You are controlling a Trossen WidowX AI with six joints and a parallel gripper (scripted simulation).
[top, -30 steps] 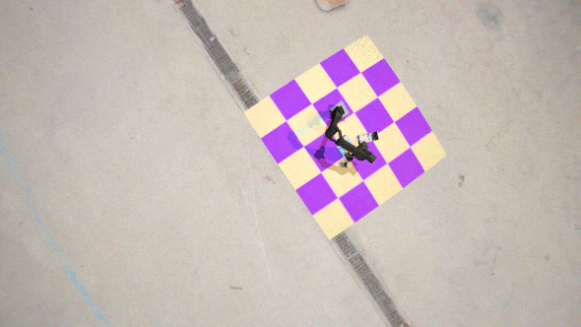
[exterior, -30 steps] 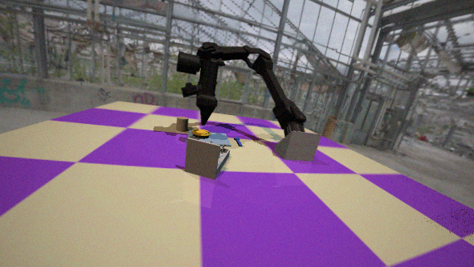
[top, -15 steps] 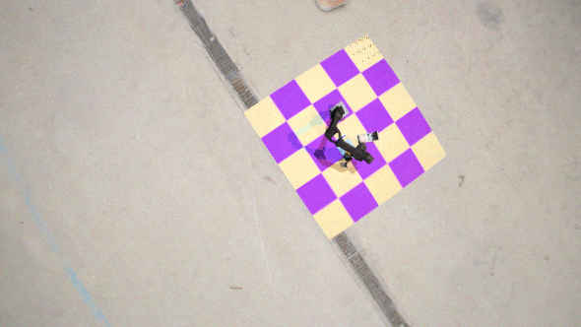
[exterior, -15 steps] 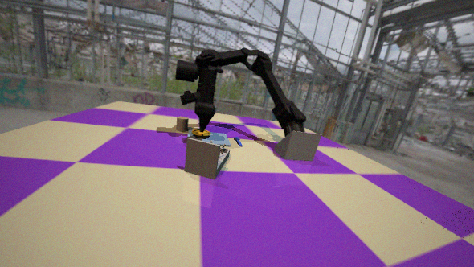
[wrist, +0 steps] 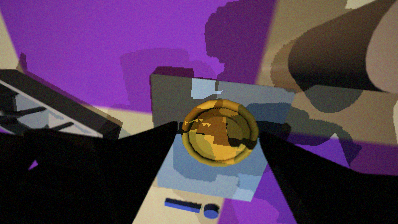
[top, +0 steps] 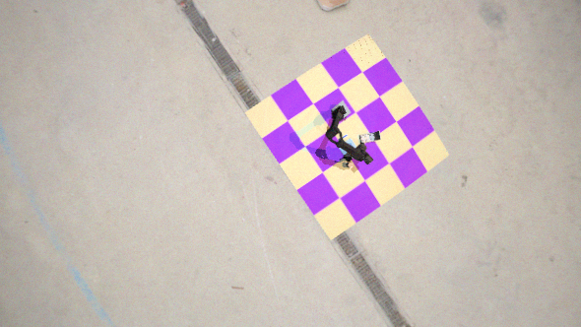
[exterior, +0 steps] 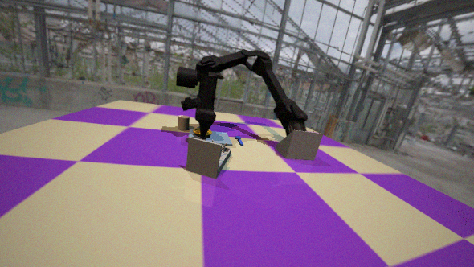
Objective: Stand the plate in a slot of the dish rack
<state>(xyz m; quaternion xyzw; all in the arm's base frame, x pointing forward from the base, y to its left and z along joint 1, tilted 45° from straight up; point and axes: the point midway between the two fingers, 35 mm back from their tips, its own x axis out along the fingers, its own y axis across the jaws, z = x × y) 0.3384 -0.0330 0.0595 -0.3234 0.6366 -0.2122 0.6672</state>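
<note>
Now: the mat 3 cm behind my gripper tip and 1 cm below it. Also, from my gripper tip: dish rack (19 cm to the left, 5 cm behind, 1 cm above); plate (right at my gripper tip); blue spoon (14 cm behind, 1 cm to the right, 1 cm below).
</note>
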